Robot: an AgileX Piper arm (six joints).
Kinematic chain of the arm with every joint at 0, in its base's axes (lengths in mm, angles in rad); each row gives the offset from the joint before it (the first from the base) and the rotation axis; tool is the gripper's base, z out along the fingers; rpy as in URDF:
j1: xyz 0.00 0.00 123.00 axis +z
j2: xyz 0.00 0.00 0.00 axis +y
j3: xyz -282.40 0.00 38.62 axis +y
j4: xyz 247.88 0.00 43.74 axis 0.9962 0 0.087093
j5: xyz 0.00 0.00 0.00 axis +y
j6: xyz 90.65 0.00 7.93 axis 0.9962 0 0.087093
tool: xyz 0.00 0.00 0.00 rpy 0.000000 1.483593 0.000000
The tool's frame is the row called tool.
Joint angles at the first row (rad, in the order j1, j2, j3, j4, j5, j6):
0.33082 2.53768 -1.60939 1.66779 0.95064 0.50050
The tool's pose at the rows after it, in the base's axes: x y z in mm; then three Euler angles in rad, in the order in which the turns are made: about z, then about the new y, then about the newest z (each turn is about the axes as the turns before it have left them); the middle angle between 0 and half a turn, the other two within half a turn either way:
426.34 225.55 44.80 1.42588 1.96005 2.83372
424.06 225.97 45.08 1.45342 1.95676 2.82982
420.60 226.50 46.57 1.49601 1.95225 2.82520
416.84 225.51 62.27 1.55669 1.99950 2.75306
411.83 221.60 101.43 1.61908 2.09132 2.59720
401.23 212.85 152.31 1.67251 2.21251 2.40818
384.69 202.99 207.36 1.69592 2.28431 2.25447
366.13 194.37 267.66 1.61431 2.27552 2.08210
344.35 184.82 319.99 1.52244 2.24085 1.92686
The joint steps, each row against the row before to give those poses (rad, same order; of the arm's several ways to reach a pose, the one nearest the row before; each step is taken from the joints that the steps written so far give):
0.00000 -0.00002 0.00003 -0.02073 0.01930 -0.00680
0.00000 0.00001 -0.00004 -0.01852 0.02060 -0.00397
0.00000 -0.00254 0.00001 -0.03024 0.03144 -0.00225
0.00000 -0.04478 0.00003 -0.11165 0.01128 0.00000
0.00000 -0.10589 -0.00005 -0.18597 0.01091 0.00002
-0.00001 -0.13769 0.00002 -0.21889 0.03957 -0.00004
-0.00076 -0.14230 0.00120 -0.14061 0.07390 0.00002
-0.00326 -0.14862 0.00112 -0.03299 0.03069 0.00001
-0.00517 -0.13301 0.00001 -0.00792 0.01345 -0.00002

